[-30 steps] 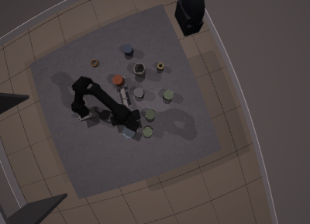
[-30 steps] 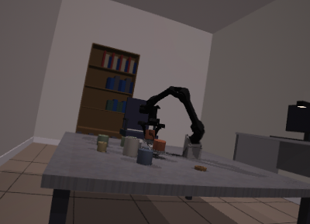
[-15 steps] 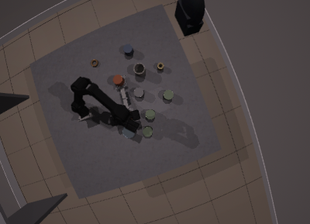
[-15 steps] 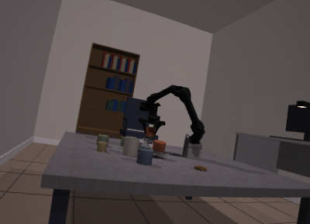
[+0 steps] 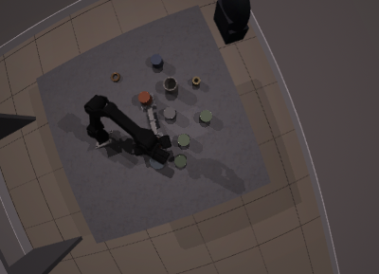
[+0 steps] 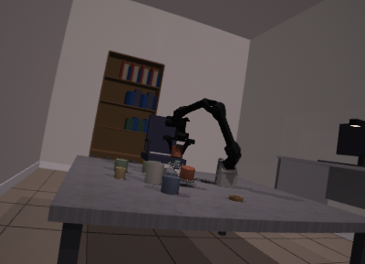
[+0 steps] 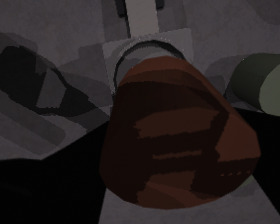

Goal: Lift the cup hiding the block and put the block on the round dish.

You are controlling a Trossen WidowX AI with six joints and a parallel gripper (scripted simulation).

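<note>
The teal block is 5 cm below my gripper tip and 2 cm to the left of it. The rest, counted from my gripper tip: balance 14 cm to the left, 10 cm below, 2 cm ahead; then grey-blue round dish 13 cm below, 10 cm to the right, 7 cm behind; then orange cup 2 cm to the right, 1 cm above.
</note>
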